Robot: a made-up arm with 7 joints. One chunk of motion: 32 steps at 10 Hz.
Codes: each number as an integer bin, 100 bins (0 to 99) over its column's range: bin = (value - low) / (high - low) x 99, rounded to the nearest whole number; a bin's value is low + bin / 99 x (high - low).
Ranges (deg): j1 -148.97..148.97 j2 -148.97..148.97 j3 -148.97..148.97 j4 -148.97..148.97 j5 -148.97..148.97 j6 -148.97..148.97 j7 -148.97..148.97
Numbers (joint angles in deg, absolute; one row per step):
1: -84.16 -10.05 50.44 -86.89 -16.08 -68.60 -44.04
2: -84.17 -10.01 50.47 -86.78 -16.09 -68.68 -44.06
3: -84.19 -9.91 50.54 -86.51 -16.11 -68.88 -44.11
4: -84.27 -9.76 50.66 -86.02 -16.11 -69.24 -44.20
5: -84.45 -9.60 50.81 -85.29 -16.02 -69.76 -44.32
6: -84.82 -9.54 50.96 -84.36 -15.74 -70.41 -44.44
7: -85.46 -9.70 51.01 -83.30 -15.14 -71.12 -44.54
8: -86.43 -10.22 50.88 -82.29 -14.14 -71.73 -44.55
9: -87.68 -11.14 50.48 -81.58 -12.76 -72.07 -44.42
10: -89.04 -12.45 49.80 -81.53 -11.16 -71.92 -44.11
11: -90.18 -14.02 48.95 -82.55 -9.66 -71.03 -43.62
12: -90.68 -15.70 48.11 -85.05 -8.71 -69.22 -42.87
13: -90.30 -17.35 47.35 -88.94 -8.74 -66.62 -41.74
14: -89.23 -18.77 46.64 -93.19 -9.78 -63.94 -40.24
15: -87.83 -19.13 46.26 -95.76 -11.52 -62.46 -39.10
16: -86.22 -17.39 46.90 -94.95 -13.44 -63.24 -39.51
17: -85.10 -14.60 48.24 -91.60 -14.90 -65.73 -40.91
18: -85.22 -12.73 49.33 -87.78 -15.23 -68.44 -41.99
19: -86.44 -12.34 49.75 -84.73 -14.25 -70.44 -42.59
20: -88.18 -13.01 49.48 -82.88 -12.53 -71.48 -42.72
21: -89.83 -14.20 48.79 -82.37 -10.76 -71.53 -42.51
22: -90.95 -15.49 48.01 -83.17 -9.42 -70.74 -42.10
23: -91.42 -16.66 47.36 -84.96 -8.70 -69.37 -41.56
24: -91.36 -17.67 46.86 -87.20 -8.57 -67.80 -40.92
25: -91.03 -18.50 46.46 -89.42 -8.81 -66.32 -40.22
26: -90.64 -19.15 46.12 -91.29 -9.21 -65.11 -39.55
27: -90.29 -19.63 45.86 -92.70 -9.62 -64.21 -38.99
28: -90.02 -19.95 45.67 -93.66 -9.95 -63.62 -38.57
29: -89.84 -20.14 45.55 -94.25 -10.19 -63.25 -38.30
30: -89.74 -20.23 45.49 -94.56 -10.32 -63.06 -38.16
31: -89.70 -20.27 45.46 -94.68 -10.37 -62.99 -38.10
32: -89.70 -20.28 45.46 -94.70 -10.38 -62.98 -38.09
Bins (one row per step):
1: 22 46 66 21 44 27 35
2: 22 46 66 21 44 27 35
3: 22 46 66 21 44 27 35
4: 21 46 66 21 44 26 35
5: 21 46 66 21 44 26 35
6: 21 46 66 21 44 26 35
7: 21 46 66 22 44 26 35
8: 21 46 66 22 45 26 35
9: 20 46 66 22 45 26 35
10: 20 45 66 22 46 26 35
11: 20 45 66 22 46 26 35
12: 19 44 65 21 47 26 35
13: 19 44 65 20 47 27 36
14: 20 43 65 19 46 28 36
15: 20 43 65 18 46 29 37
16: 21 44 65 18 45 28 36
17: 21 45 66 19 45 28 36
18: 21 45 66 20 44 27 36
19: 21 45 66 21 45 26 35
20: 20 45 66 22 45 26 35
21: 20 45 66 22 46 26 35
22: 19 44 65 22 46 26 36
23: 19 44 65 21 47 26 36
24: 19 44 65 21 47 27 36
25: 19 43 65 20 47 27 36
26: 19 43 65 19 46 28 36
27: 19 43 65 19 46 28 37
28: 20 43 65 18 46 28 37
29: 20 43 65 18 46 28 37
30: 20 43 65 18 46 29 37
31: 20 43 65 18 46 29 37
32: 20 43 65 18 46 29 37

